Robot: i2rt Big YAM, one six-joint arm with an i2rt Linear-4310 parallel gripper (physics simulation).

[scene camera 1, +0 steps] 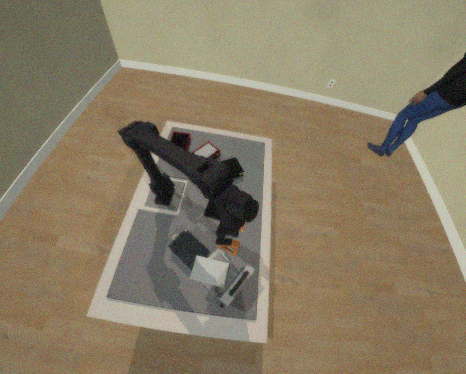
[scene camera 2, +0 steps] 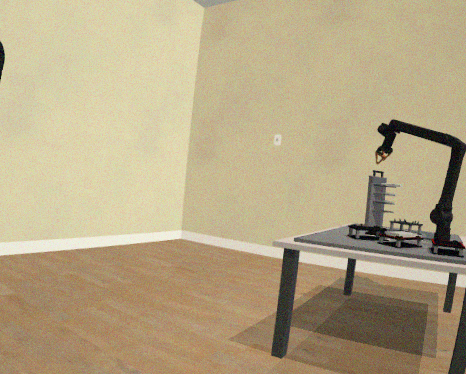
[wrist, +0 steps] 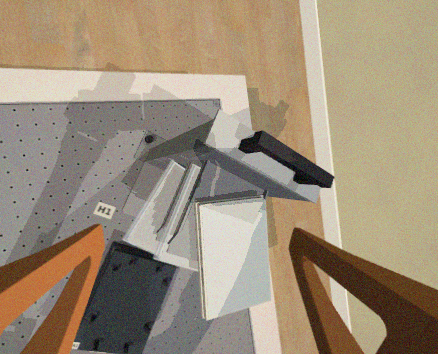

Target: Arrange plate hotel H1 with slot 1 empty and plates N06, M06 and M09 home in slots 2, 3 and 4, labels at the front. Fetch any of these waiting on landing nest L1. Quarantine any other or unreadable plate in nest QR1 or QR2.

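Places are measured from the arm's base along level axes (x left, y back, z up), in millimetres.
Pixels of known places: gripper, fingertip midpoint: (scene camera 1: 238,242) (scene camera 2: 379,162) (wrist: 201,236); arm's base, link origin: (scene camera 1: 165,195).
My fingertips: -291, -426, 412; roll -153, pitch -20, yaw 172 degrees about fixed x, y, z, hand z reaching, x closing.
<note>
Ahead of a thing's pixels: the offset from my fingertips to its top centre, as dx, dy, dz. "pt": to the spot under its first point.
Plate hotel H1 (scene camera 1: 226,300) (scene camera 2: 372,202) (wrist: 250,171) is a grey tower with thin shelves and a black handle on top. A white rectangular plate @[-89, +69, -119] (scene camera 1: 210,270) (wrist: 232,255) shows at its shelf side; its slot and label cannot be read. My gripper (scene camera 1: 233,245) (scene camera 2: 379,161) (wrist: 201,236) is open and empty, above the hotel's shelf side, with fingers apart on either side of the white plate in the wrist view. A white plate @[+638, +266, -351] (scene camera 1: 206,149) lies on a red-edged nest @[pt +689, +206, -400] (scene camera 2: 384,243). Another red-edged nest (scene camera 1: 180,140) (scene camera 2: 447,247) looks dark inside. Nest labels are unreadable.
A dark pegged stand (scene camera 1: 189,248) (scene camera 2: 406,225) (wrist: 132,300) is beside the hotel's shelves. A black nest @[+549, +97, -350] (scene camera 1: 232,168) is partly behind the arm. The hotel stands near the table's edge. A person (scene camera 1: 415,115) stands on the floor at the right in scene camera 1.
</note>
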